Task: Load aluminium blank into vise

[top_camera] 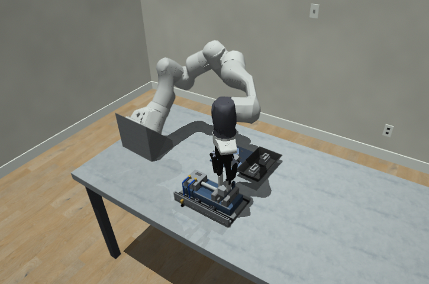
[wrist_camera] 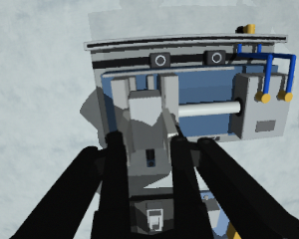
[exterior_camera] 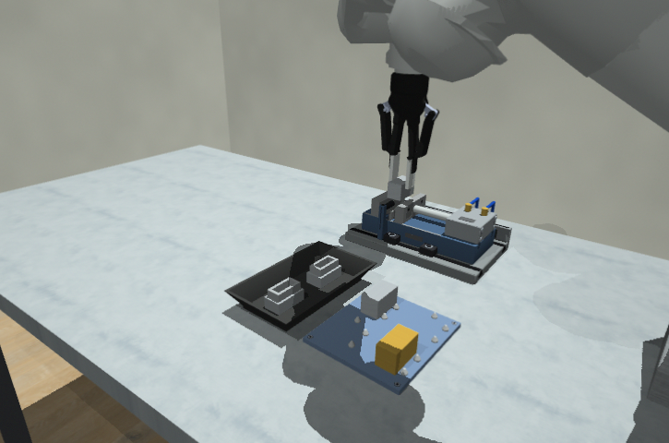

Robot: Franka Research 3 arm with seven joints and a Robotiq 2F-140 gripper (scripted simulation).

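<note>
Now: hand 3 cm short of the fixed jaw, 1 cm to the right of it and 7 cm above it. Also, from my hand: brass blank: 22 cm behind, 37 cm to the left, 13 cm below.
</note>
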